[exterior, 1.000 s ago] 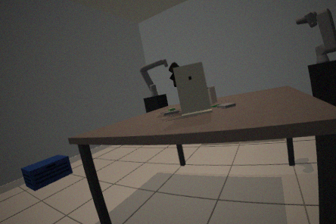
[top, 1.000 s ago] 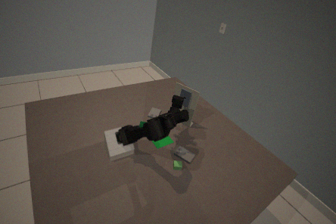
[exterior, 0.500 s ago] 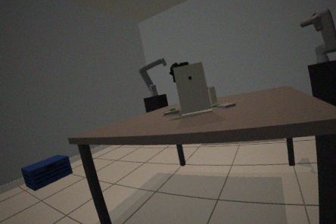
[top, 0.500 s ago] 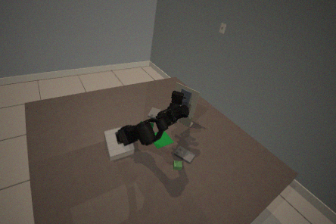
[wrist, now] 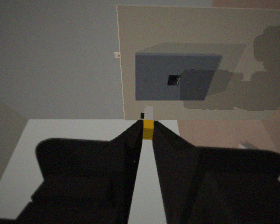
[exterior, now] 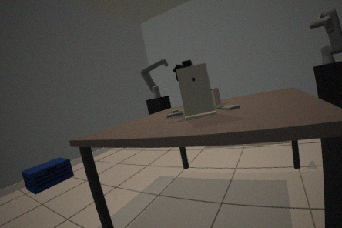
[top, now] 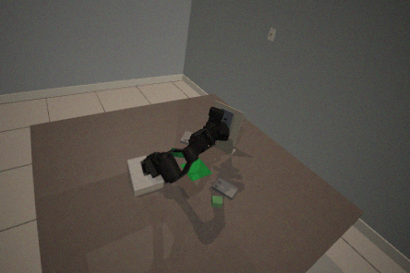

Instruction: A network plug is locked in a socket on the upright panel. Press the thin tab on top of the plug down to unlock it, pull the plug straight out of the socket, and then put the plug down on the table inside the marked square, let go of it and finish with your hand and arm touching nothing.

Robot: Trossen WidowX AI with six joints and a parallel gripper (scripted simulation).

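Right now the green marked square is 25 cm below my gripper tip, 11 cm behind it and 5 cm to the right of it. From my gripper tip the other things lie so: grey panel: 12 cm below, 10 cm ahead, 4 cm to the left; then green cube: 27 cm to the right, 24 cm below, 13 cm behind; then network plug: 1 cm ahead.
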